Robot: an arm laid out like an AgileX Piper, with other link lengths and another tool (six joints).
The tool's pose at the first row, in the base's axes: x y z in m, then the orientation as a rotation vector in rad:
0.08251, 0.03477, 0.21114, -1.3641, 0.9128, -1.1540
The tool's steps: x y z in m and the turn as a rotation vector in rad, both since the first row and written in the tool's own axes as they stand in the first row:
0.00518, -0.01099, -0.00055, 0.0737, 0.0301, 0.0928
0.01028, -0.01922, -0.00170, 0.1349, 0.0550, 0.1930
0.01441, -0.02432, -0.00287, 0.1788, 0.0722, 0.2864
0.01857, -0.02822, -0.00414, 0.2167, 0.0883, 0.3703
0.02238, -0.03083, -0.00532, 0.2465, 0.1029, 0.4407
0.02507, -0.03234, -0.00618, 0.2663, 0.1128, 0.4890
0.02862, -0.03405, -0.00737, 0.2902, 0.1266, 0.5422
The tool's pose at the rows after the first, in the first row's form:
0.08230, 0.03106, 0.22272, -1.2354, 0.9364, -1.1290
0.08171, 0.02693, 0.23153, -1.1151, 0.9659, -1.0886
0.08114, 0.02332, 0.23711, -1.0163, 0.9956, -1.0415
0.08057, 0.01951, 0.24150, -0.9284, 1.0214, -0.9984
0.08011, 0.01589, 0.24457, -0.8557, 1.0436, -0.9618
0.07978, 0.01329, 0.24641, -0.8063, 1.0584, -0.9362
0.07933, 0.00981, 0.24855, -0.7489, 1.0742, -0.9101

